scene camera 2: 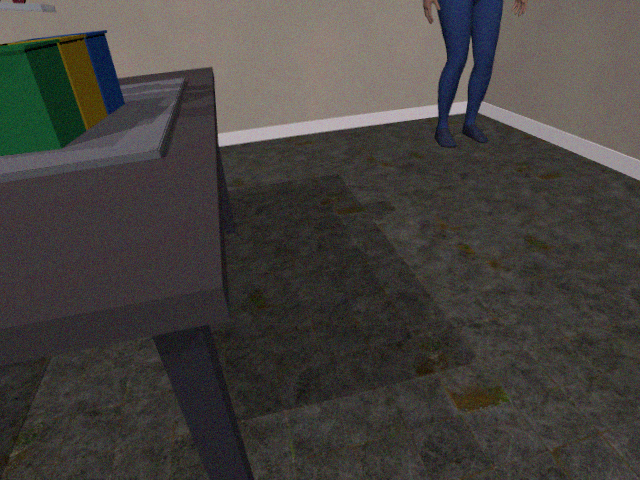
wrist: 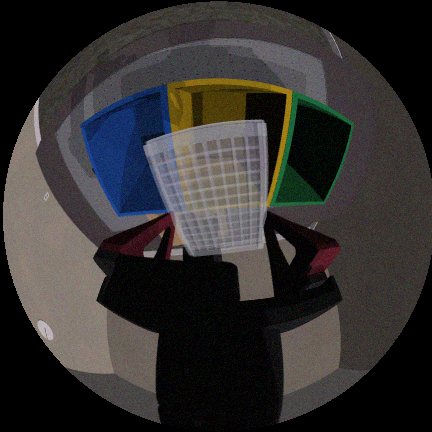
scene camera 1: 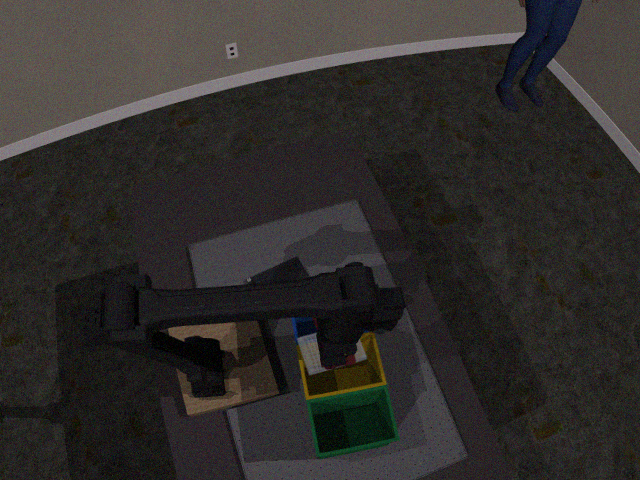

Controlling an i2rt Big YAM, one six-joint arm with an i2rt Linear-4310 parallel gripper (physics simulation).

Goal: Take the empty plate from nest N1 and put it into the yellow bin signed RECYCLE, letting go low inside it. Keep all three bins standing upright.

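Places are measured from the arm's base along level axes (x ahead, y left, z up), in millimetres.
Pixels of known places: gripper, fingertip midpoint: (scene camera 2: 7, 7) (wrist: 218, 216) (scene camera 1: 325, 350); arm's base, link origin: (scene camera 1: 207, 374).
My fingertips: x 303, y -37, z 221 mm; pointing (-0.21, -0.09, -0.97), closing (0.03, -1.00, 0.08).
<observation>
Ahead of a thing's pixels: the offset from my fingertips to its top centre. Level surfaces: height alone.
The gripper (scene camera 1: 338, 361) (wrist: 219, 220) is shut on the clear gridded plate {dx +15, dy +2, dz +16 mm} (scene camera 1: 311, 356) (scene camera 2: 31, 7) (wrist: 215, 182), holding it by its two sides. The plate is roughly level above the bins, with a gap over their rims in scene camera 2. From above it overlaps the yellow bin {dx +33, dy -19, dz -67 mm} (scene camera 1: 345, 391) (scene camera 2: 82, 80) (wrist: 220, 107) and part of the blue bin {dx +27, dy +111, dz -67 mm} (scene camera 1: 305, 326) (scene camera 2: 105, 72) (wrist: 107, 150). The yellow bin stands upright between the blue and green bins; its RECYCLE sign does not show. A dark nest {dx -82, dy +283, dz -232 mm} (scene camera 1: 281, 271) is partly hidden behind the arm; its label is not readable.
The green bin {dx +38, dy -150, dz -67 mm} (scene camera 1: 356, 421) (scene camera 2: 25, 98) (wrist: 300, 185) stands upright against the yellow one. The arm's base is on a wooden board (scene camera 1: 258, 382) left of the bins. A grey perforated board {dz -246 mm} (scene camera 1: 232, 260) lies under the bins. A person (scene camera 1: 542, 36) (scene camera 2: 467, 62) stands near the far wall.
</observation>
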